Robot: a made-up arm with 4 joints.
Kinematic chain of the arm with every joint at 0, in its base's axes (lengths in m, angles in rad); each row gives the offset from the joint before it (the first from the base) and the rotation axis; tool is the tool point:
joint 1: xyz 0 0 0.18 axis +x
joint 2: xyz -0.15 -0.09 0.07 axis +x
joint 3: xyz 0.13 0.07 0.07 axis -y
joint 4: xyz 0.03 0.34 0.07 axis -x
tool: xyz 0 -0.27 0.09
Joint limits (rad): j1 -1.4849..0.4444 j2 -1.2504..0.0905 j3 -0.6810..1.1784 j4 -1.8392..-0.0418
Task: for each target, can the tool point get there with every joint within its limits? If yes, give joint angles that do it. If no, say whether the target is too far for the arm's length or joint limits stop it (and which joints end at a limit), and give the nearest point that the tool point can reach.
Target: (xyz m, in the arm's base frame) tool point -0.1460 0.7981 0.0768
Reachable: no: joint limits stop it (at a limit: joint 2, joint 4) | nearest point -0.1111 0.3126 0.1396 | short by 0.491 m
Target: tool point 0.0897 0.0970 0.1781
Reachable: yes | joints 0.1264 -0.4260 0.7719 -1.0838
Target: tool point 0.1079 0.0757 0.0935
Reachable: yes | joints 0.0356 -0.7281 0.8088 -1.1954
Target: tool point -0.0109 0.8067 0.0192
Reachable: no: joint limits stop it (at a limit: joint 2, joint 4) | nearest point -0.0139 0.3128 0.1177 | short by 0.504 m
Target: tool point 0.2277 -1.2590 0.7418
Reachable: no: too far | nearest point 0.0310 -0.3561 0.2484 | short by 1.048 m
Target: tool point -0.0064 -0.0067 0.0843
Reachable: yes | joints -0.3300 -0.7157 -0.1408 -1.0270
